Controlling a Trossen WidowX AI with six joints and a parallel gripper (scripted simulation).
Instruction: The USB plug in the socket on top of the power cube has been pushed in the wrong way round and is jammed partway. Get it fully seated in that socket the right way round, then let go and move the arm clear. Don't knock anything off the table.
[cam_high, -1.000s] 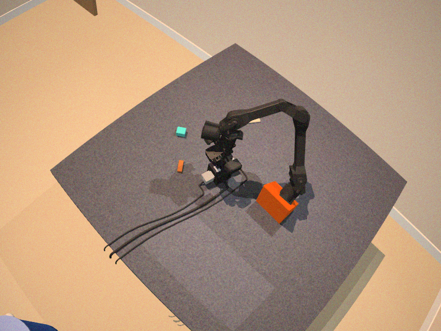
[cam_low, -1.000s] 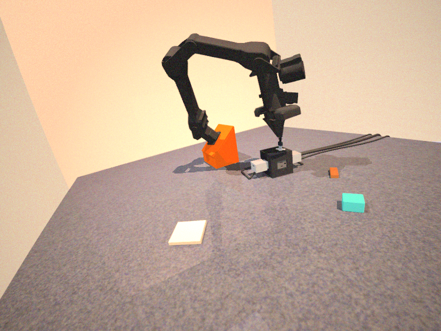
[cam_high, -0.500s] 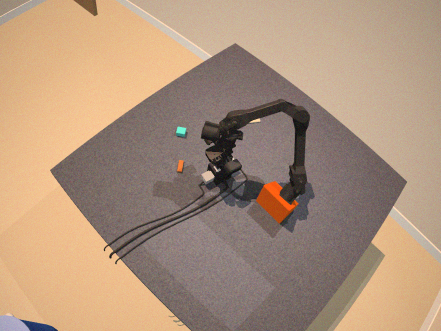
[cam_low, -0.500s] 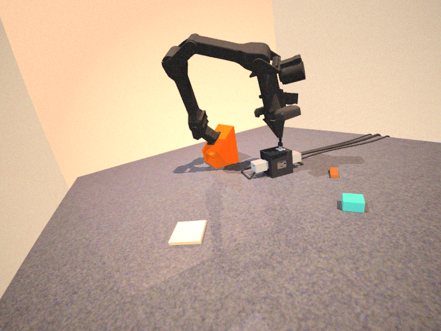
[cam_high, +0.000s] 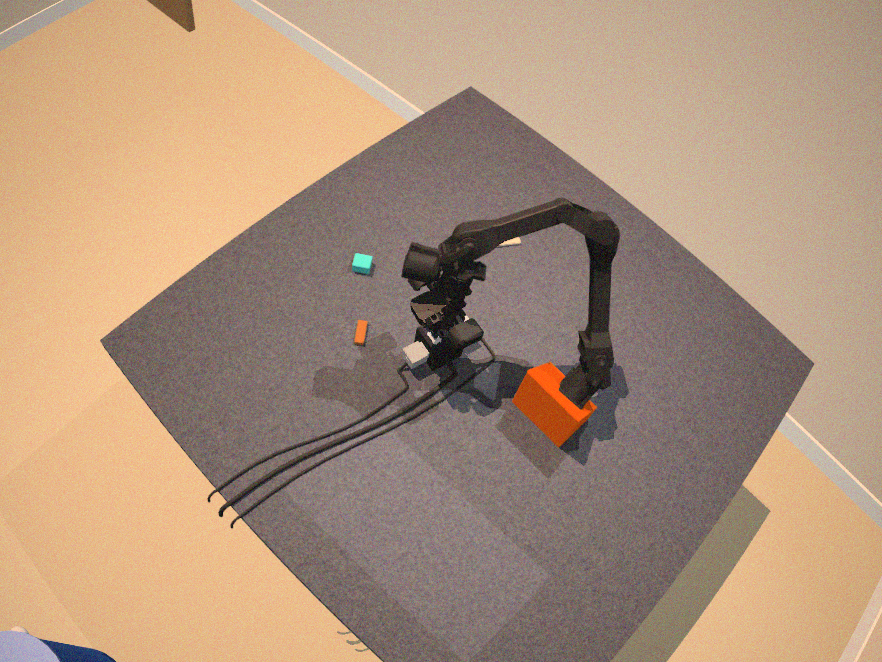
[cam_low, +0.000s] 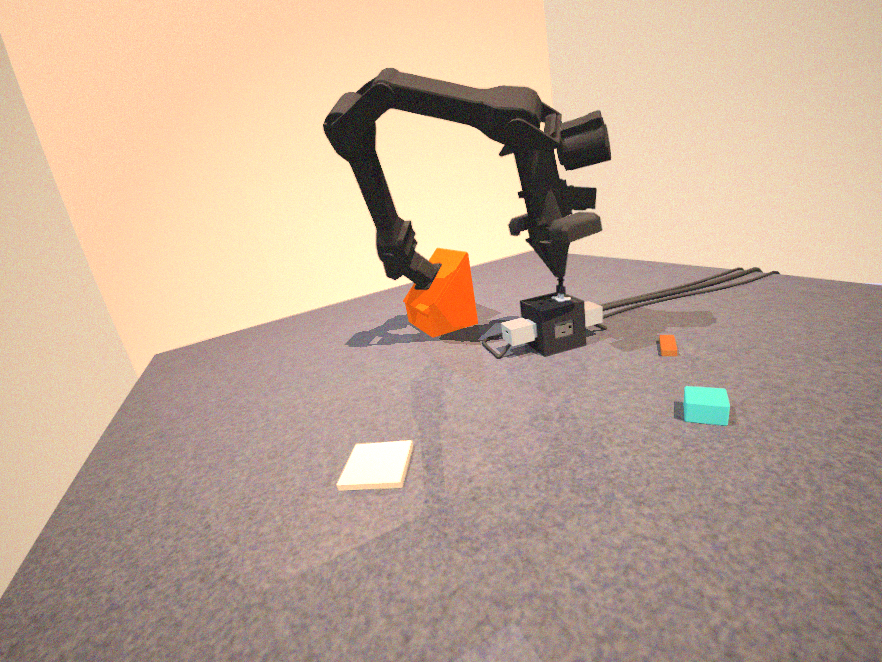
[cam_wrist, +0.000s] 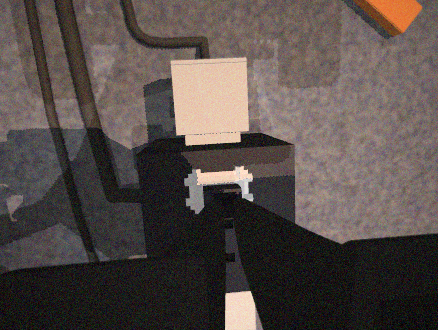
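My gripper tip is 2 cm above the black USB plug. Also, from my gripper tip: teal block 27 cm ahead, 7 cm to the right, 10 cm below; then orange block 15 cm ahead, 7 cm to the left, 11 cm below; then pale-rimmed socket 4 cm below.
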